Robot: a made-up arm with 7 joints. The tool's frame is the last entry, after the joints. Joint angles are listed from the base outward. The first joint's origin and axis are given. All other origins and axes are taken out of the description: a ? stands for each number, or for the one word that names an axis. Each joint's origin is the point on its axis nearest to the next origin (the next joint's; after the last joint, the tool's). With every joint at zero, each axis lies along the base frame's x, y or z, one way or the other. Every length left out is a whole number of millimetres.
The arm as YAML. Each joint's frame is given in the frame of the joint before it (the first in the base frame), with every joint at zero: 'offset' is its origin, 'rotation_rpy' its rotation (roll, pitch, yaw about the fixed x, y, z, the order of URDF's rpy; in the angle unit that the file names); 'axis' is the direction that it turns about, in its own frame. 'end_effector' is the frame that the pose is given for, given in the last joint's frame.
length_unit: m
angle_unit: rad
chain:
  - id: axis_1
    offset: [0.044, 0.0, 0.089]
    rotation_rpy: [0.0, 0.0, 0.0]
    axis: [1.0, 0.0, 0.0]
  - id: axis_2
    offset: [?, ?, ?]
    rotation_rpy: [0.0, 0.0, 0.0]
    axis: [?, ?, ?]
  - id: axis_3
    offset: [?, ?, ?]
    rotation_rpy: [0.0, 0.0, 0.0]
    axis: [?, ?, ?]
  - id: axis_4
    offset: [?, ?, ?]
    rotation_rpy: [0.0, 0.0, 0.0]
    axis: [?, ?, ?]
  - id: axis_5
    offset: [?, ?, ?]
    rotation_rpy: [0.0, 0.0, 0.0]
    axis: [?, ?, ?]
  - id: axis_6
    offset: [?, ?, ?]
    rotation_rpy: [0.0, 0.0, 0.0]
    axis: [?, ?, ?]
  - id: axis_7
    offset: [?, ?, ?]
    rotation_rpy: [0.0, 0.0, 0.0]
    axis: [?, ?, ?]
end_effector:
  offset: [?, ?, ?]
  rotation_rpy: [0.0, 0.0, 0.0]
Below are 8 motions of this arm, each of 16 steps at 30 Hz.
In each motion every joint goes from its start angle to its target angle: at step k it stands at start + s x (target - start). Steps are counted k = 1, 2, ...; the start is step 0. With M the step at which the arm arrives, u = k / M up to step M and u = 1 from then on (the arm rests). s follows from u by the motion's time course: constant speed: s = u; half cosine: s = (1 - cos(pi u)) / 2; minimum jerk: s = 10 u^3 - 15 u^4 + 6 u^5.
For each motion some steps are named. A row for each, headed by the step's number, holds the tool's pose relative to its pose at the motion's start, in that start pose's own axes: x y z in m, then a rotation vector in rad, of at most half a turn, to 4 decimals.
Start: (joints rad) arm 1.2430 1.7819 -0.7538 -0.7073 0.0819 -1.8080 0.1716
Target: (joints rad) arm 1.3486 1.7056 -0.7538 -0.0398 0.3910 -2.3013 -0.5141
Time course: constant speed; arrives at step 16
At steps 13, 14, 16:
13: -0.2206 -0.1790 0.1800 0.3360 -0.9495 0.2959
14: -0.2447 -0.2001 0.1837 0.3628 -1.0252 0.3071
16: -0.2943 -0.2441 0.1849 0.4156 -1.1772 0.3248

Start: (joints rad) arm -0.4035 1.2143 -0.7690 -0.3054 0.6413 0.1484 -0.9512
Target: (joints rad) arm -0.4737 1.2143 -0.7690 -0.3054 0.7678 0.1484 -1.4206
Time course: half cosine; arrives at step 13
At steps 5, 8, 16:
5: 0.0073 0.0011 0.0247 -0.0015 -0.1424 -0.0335
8: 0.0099 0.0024 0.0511 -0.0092 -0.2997 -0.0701
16: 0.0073 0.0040 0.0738 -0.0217 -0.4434 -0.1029

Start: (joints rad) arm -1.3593 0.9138 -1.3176 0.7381 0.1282 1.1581 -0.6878
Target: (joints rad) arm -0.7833 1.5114 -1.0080 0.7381 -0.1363 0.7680 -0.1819
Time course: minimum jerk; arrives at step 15
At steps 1, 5, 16:
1: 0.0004 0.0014 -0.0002 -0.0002 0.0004 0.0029
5: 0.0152 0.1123 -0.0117 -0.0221 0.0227 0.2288
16: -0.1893 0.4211 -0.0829 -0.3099 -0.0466 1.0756

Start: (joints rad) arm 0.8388 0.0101 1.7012 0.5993 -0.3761 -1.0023 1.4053
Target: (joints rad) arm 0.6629 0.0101 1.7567 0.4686 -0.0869 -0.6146 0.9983
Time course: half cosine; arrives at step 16
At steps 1, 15, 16:
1: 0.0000 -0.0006 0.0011 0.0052 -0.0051 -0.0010
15: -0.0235 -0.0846 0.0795 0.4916 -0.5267 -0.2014
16: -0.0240 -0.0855 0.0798 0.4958 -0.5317 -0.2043

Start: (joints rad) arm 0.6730 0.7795 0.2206 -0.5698 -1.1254 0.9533 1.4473
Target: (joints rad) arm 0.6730 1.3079 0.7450 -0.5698 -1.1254 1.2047 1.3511
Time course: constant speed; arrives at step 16
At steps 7, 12, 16:
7: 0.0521 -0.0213 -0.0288 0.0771 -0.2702 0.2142
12: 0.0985 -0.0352 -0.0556 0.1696 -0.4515 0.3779
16: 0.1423 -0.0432 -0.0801 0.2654 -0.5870 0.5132

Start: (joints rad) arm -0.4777 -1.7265 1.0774 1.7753 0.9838 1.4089 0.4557
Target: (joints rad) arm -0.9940 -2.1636 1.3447 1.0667 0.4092 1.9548 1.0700
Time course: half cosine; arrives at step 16
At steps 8, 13, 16:
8: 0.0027 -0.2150 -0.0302 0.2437 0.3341 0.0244
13: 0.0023 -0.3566 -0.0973 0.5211 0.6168 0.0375
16: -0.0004 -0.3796 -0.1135 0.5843 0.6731 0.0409

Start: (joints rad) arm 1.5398 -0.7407 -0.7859 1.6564 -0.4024 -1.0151 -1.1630
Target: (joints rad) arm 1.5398 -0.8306 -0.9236 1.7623 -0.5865 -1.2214 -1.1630
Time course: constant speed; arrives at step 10
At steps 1, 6, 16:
1: -0.0037 0.0103 -0.0054 0.0291 0.0105 0.0219
6: -0.0270 0.0646 -0.0298 0.1727 0.0659 0.1341
16: -0.0514 0.1102 -0.0458 0.2846 0.1148 0.2267

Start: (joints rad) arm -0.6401 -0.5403 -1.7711 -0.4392 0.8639 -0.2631 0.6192
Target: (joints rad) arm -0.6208 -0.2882 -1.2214 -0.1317 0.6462 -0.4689 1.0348
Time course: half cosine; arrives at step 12
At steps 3, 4, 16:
3: 0.0802 0.0071 -0.0346 -0.0568 0.1597 -0.0612
4: 0.1334 0.0071 -0.0633 -0.0936 0.2747 -0.1047
16: 0.3949 -0.0870 -0.3341 -0.2839 1.1490 -0.4213

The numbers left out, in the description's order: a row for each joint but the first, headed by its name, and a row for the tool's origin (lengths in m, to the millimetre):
axis_2: xyz 0.0 -0.16 -0.125, axis 0.0 0.0 1.0
axis_3: xyz -0.243 -0.147 0.0, axis -1.0 0.0 0.0
axis_4: xyz 0.0 0.062 -0.008, axis 0.0 1.0 0.0
axis_5: xyz -0.065 0.0 0.384, axis 1.0 0.0 0.0
axis_6: xyz 0.0 0.2 0.194, axis 0.0 0.0 -1.0
axis_7: xyz 0.107 -0.022 0.0, axis 0.0 1.0 0.0
tool: xyz 0.21 0.0 -0.007

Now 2 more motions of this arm.
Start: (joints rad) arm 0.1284 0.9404 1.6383 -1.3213 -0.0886 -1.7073 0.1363
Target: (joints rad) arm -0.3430 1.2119 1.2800 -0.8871 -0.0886 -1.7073 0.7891
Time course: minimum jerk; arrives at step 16
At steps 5, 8, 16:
5: -0.0782 0.0177 -0.0051 0.0151 0.0448 0.0094
8: -0.2318 0.0427 -0.0241 0.0433 0.1090 0.0439
16: -0.4955 0.0591 -0.0916 0.0751 0.1761 0.1529

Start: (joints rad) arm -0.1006 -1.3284 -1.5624 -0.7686 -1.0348 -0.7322 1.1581
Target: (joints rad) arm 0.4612 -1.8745 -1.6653 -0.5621 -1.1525 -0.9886 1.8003
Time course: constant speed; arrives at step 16
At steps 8, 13, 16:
8: -0.0209 0.0941 -0.0885 0.1417 0.5477 -0.0598
13: -0.0510 0.1695 -0.1132 0.2330 0.8900 -0.0781
16: -0.0704 0.2185 -0.1141 0.2885 1.0951 -0.0831

